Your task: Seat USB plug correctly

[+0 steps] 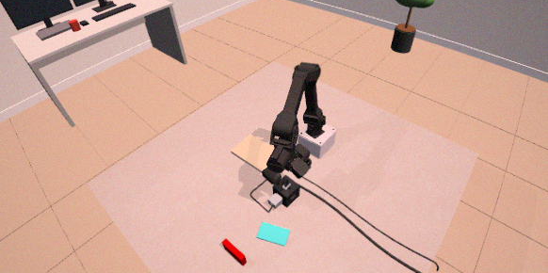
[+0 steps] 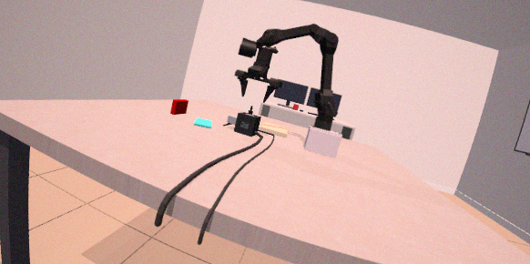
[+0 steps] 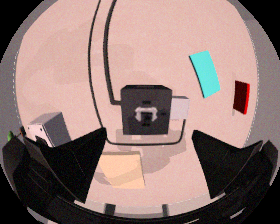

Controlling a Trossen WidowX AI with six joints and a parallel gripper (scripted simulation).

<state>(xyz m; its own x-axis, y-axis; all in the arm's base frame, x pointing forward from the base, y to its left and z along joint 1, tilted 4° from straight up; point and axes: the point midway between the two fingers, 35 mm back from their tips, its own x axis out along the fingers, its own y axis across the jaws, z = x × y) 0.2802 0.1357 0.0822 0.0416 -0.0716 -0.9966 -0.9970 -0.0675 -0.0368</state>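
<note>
Right now my gripper tip is 50 mm above the USB plug. From my gripper tip the other things lie so: cyan card 140 mm ahead, 130 mm below, 90 mm to the left; then tan sheet 260 mm to the right, 130 mm below, 40 mm behind; then red block 300 mm ahead, 110 mm below, 70 mm to the left.
</note>
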